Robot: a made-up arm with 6 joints.
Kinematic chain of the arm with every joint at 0, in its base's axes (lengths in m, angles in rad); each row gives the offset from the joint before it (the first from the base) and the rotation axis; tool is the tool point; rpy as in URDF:
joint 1: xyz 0 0 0.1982 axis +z
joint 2: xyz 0 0 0 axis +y
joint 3: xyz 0.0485 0 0.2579 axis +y
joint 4: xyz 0.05 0 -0.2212 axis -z
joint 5: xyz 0 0 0 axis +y
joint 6: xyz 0.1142 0 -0.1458 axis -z
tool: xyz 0 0 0 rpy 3.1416 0 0
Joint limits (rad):
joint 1: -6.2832..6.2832
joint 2: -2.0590..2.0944
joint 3: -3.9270..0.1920
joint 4: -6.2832..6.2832
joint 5: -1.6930..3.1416
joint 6: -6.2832..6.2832
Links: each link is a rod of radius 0.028 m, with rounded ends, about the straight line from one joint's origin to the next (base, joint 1, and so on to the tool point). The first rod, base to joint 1, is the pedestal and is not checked.
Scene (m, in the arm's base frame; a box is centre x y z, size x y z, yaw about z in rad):
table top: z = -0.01
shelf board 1: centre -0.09 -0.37 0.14 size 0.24 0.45 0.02 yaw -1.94
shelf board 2: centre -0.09 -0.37 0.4 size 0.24 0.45 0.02 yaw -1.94
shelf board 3: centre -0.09 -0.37 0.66 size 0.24 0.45 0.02 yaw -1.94
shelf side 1: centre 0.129 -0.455 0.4 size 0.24 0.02 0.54 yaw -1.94
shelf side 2: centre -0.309 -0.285 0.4 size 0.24 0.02 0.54 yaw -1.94
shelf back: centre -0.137 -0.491 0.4 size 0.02 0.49 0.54 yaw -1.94
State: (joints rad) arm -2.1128 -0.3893 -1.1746 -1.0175 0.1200 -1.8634
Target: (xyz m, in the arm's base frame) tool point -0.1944 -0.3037 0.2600
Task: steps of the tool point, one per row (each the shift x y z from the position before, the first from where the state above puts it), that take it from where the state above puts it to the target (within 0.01 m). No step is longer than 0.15 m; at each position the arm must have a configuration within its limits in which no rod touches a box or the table.
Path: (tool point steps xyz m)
1: 0.0197 0.0561 0.0111
2: 0.0207 0.0528 -0.0004
3: 0.0202 0.0478 -0.0107
4: -0.0446 -0.0099 -0.0923
5: -0.0313 0.0119 -0.0999
6: -0.0137 0.0318 -0.1008
7: -0.0131 -0.0364 0.0180
8: -0.0169 -0.0423 0.0071
9: -0.0187 -0.0459 -0.0057
10: -0.0178 -0.0471 -0.0194

